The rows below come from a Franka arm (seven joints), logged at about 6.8 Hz.
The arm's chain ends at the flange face. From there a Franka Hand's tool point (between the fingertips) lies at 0.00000 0.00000 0.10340 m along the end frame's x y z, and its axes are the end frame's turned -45 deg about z.
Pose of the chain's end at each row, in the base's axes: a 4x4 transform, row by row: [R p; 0 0 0 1], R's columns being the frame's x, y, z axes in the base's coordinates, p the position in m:
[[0.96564 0.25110 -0.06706 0.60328], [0.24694 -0.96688 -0.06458 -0.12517], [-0.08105 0.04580 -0.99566 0.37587], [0 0 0 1]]
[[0.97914 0.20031 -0.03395 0.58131], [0.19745 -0.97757 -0.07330 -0.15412], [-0.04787 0.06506 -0.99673 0.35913], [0 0 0 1]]
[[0.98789 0.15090 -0.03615 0.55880], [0.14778 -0.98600 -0.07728 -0.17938], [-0.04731 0.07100 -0.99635 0.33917], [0 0 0 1]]
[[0.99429 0.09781 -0.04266 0.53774], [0.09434 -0.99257 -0.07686 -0.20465], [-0.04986 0.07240 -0.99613 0.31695], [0 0 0 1]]
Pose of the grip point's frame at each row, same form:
[[0.50526 0.86037 -0.06706 0.59635], [0.85830 -0.50907 -0.06458 -0.13185], [-0.08970 -0.02493 -0.99566 0.27292], [0 0 0 1]]
[[0.55072 0.83400 -0.03395 0.57780], [0.83086 -0.55163 -0.07330 -0.16170], [-0.07985 0.01216 -0.99673 0.25607], [0 0 0 1]]
[[0.59184 0.80525 -0.03615 0.55506], [0.80170 -0.59271 -0.07728 -0.18737], [-0.08366 0.01675 -0.99635 0.23615], [0 0 0 1]]
[[0.63391 0.77223 -0.04266 0.53333], [0.76856 -0.63514 -0.07686 -0.21260], [-0.08645 0.01594 -0.99613 0.21395], [0 0 0 1]]

